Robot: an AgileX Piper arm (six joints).
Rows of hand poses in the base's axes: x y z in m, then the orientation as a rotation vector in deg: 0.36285 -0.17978 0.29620 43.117 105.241 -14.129; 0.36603 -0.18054 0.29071 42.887 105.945 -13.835; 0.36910 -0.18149 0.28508 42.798 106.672 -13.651; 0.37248 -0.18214 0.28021 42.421 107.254 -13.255; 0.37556 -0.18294 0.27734 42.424 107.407 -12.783; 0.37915 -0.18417 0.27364 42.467 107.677 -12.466; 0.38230 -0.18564 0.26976 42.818 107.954 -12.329; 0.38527 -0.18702 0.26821 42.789 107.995 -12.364; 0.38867 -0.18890 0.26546 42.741 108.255 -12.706; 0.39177 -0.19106 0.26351 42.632 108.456 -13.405; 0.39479 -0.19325 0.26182 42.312 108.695 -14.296; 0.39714 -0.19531 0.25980 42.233 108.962 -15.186; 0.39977 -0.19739 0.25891 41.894 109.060 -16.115; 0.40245 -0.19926 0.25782 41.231 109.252 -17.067
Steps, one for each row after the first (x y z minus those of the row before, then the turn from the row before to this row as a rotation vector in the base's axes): 0.00318 -0.00076 -0.00549 0.256 0.525 0.435; 0.00307 -0.00095 -0.00563 0.268 0.597 0.292; 0.00338 -0.00065 -0.00487 0.212 0.367 0.552; 0.00308 -0.00080 -0.00287 0.342 -0.009 0.241; 0.00359 -0.00123 -0.00370 0.295 0.153 0.168; 0.00315 -0.00147 -0.00388 0.341 0.251 -0.121; 0.00297 -0.00138 -0.00155 -0.026 0.045 0.013; 0.00340 -0.00188 -0.00275 -0.173 0.341 -0.066; 0.00310 -0.00216 -0.00195 -0.446 0.394 -0.194; 0.00302 -0.00219 -0.00169 -0.663 0.470 -0.128; 0.00235 -0.00206 -0.00202 -0.530 0.524 -0.287; 0.00263 -0.00208 -0.00089 -0.730 0.360 -0.158; 0.00268 -0.00187 -0.00109 -0.878 0.429 0.071
